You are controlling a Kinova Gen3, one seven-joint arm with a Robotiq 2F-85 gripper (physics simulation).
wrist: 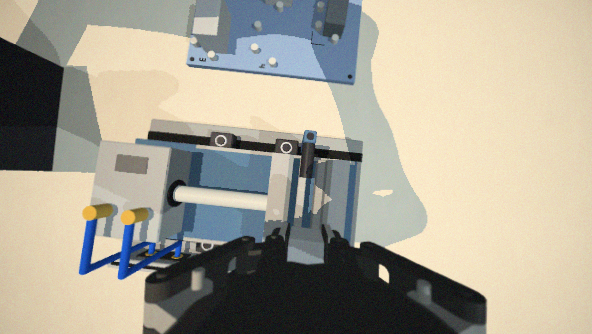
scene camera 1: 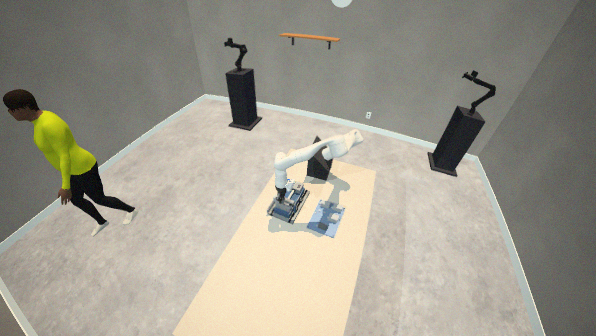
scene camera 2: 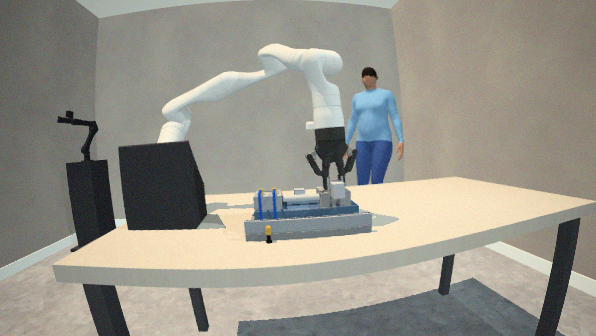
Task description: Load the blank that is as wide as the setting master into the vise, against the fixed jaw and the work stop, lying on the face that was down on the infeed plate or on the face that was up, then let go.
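Places are measured from the arm's base along level axes (x left, y back, z up), in millimetres.
Where they show: gripper, fingertip midpoint: [wrist: 305, 234] [scene camera 1: 281, 201] [scene camera 2: 334, 190]; arm's base, link origin: [scene camera 1: 326, 155] [scene camera 2: 163, 174].
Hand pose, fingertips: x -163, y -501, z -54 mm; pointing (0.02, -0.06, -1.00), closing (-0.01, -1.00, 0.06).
Things, the pixels of their centre, and the offset from my fingertips.
- vise, body centre: [wrist: 241, 200] [scene camera 2: 305, 208] [scene camera 1: 289, 198] dx +23, dy +73, dz -46 mm
- light grey blank, body centre: [wrist: 302, 268] [scene camera 2: 336, 189] dx -27, dy +3, dz +8 mm
- work stop, body centre: [wrist: 307, 160] dx +69, dy +0, dz -5 mm
- infeed plate, body centre: [wrist: 278, 16] [scene camera 1: 326, 217] dx +302, dy +44, dz -91 mm
- grey block, body centre: [wrist: 213, 24] dx +266, dy +133, dz -69 mm
- dark block, body centre: [wrist: 335, 13] dx +294, dy -43, dz -75 mm
My gripper [scene camera 1: 281, 198] [scene camera 2: 334, 187] [wrist: 305, 234] points down over the vise [scene camera 1: 287, 211] [scene camera 2: 310, 213] [wrist: 135, 187], shut on a light grey blank [scene camera 2: 337, 190] [wrist: 306, 248]. In the wrist view the blank is near the fixed jaw [wrist: 341, 195], at the near part of the jaw gap. The movable jaw [wrist: 280, 185] is on the screw side. The work stop [wrist: 308, 159], a dark rod on a blue bracket, is at the gap's far end, apart from the blank. The blank's underside is hidden; contact with the vise cannot be told. The infeed plate [scene camera 1: 333, 229] [wrist: 295, 56] carries other blocks.
A grey block [wrist: 210, 26] and a dark block [wrist: 336, 19] stand on the plate among round pegs. Two blue handles [wrist: 86, 245] [wrist: 126, 250] with yellow ends rise beside the vise's screw housing. A black pedestal [scene camera 1: 318, 167] [scene camera 2: 160, 187] stands at the arm's base.
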